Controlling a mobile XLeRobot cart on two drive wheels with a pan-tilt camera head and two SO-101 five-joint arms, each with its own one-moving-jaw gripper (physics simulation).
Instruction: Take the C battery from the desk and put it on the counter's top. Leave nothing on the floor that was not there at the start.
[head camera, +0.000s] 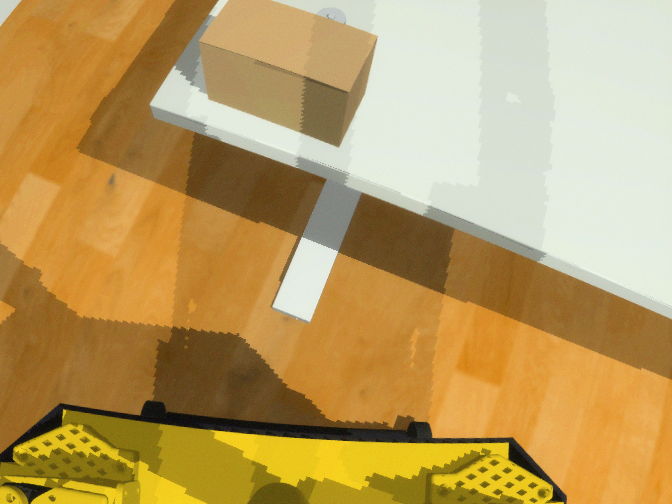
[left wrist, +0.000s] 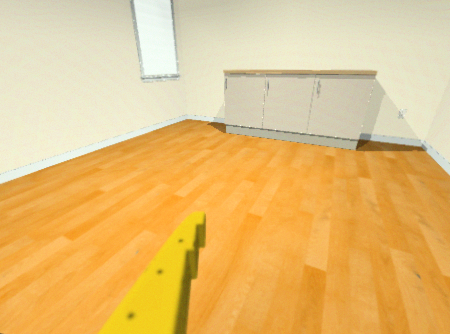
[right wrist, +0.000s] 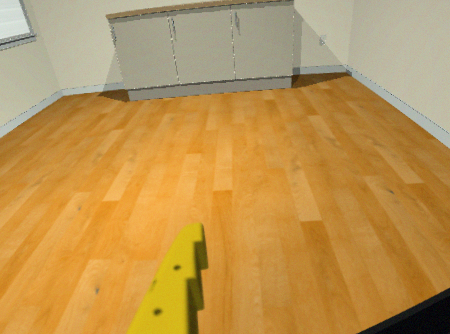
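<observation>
The C battery (head camera: 331, 14) stands on the white desk (head camera: 428, 124) behind a cardboard box; in the head view its pale round top end shows at the upper edge, and its body is hidden by the box. The counter (left wrist: 290, 102) (right wrist: 202, 50), pale-doored with a wooden top, stands against the far wall in both wrist views. My left gripper (left wrist: 202, 217) is fully open and empty, one notched jaw showing over the floor. My right gripper (right wrist: 201, 227) is also fully open and empty, pointing over the floor towards the counter. Neither gripper shows in the head view.
The cardboard box (head camera: 287, 46) stands at the desk's near left corner. The desk's white foot (head camera: 306, 276) sticks out over the floor towards my yellow cart (head camera: 303, 453). A window (left wrist: 156, 40) is in the wall left of the counter.
</observation>
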